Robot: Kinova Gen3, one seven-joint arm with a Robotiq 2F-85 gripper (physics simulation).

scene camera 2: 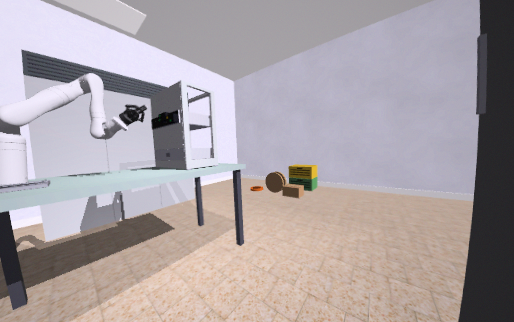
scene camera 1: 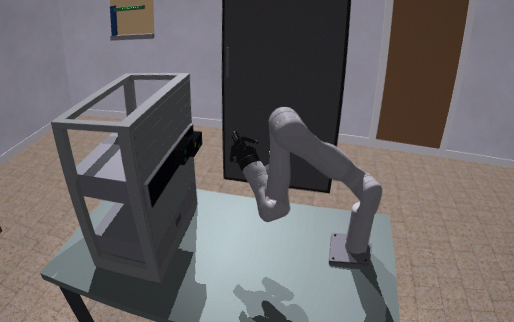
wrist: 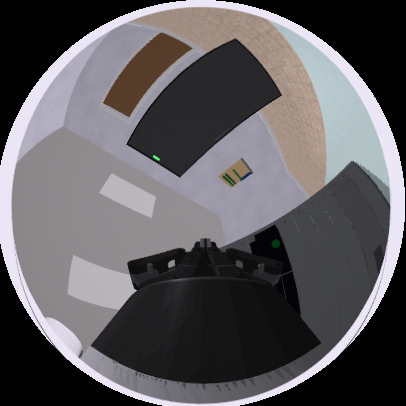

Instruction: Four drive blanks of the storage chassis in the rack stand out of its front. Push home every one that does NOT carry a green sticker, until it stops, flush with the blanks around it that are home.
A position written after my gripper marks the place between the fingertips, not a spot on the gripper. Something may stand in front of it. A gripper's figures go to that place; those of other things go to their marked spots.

Labels:
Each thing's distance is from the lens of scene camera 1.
my gripper (scene camera 1: 234, 132): 131 cm
grey rack (scene camera 1: 146, 166): 105 cm

